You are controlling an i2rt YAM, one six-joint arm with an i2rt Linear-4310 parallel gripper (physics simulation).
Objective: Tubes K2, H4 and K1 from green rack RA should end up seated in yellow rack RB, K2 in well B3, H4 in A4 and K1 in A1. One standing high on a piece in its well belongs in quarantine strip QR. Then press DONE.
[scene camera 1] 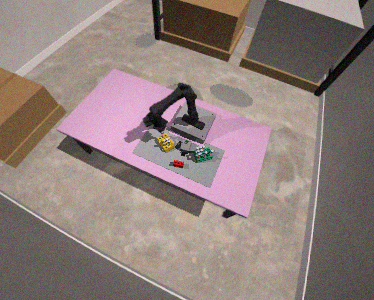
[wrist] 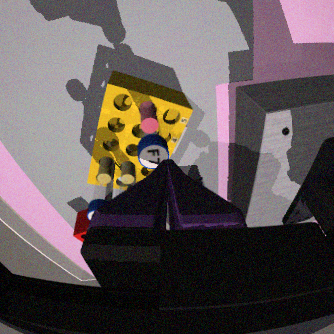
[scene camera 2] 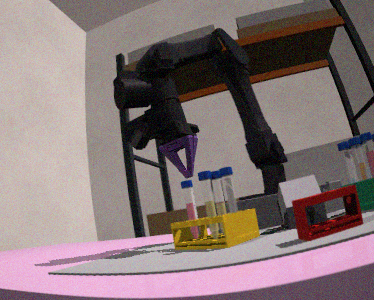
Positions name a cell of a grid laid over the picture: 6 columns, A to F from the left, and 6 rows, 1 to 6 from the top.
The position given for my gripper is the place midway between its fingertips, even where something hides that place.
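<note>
On scene camera 2 you'd find my gripper (scene camera 2: D4), and it's shut and holding nothing. The wrist view has a grey mat (wrist: B2), and my gripper (wrist: D4) is there as well.
</note>
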